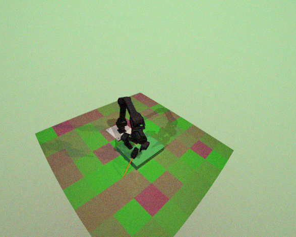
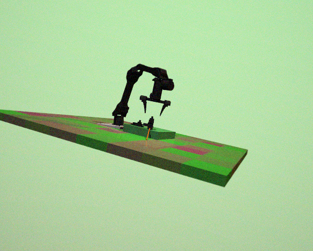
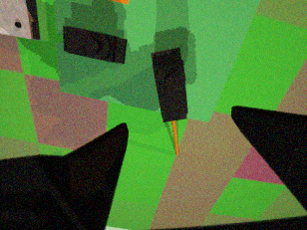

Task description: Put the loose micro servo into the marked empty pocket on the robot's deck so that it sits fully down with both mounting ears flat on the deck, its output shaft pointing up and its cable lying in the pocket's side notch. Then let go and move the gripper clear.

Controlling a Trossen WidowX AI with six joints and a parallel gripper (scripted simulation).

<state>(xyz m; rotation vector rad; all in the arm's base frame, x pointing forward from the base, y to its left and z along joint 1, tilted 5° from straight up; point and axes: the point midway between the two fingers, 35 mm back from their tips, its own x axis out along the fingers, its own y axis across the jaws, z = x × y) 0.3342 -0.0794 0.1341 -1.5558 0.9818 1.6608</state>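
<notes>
Right now my gripper tip is 20 mm past the green deck, 110 mm to the right of it and 110 mm above it.
</notes>
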